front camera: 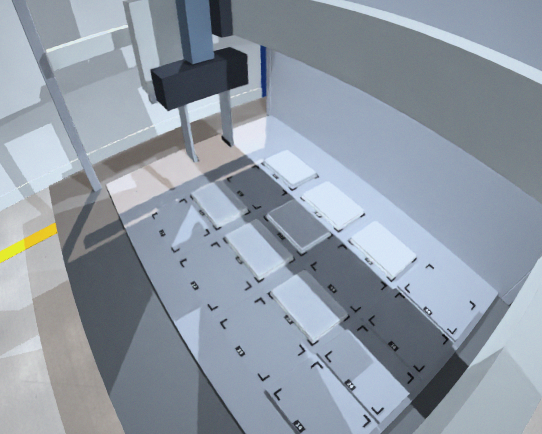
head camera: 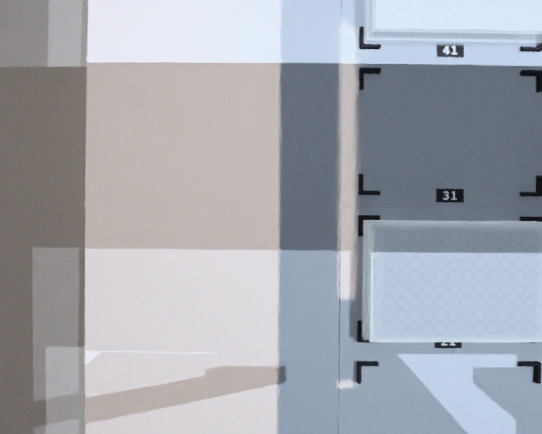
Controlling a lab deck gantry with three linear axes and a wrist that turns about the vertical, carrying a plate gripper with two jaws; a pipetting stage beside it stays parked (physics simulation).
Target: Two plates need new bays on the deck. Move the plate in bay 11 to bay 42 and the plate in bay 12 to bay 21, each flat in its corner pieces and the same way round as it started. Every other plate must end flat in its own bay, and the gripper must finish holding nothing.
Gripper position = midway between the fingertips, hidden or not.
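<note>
Visible here: a bay 11 (head camera: 404,386), which the front camera view shows as well, the same bay 11 (front camera: 184,229); a bay 13 (front camera: 271,348); a bay 31 (front camera: 259,188); a grey wall (front camera: 481,217); and my gripper (front camera: 210,149).
</note>
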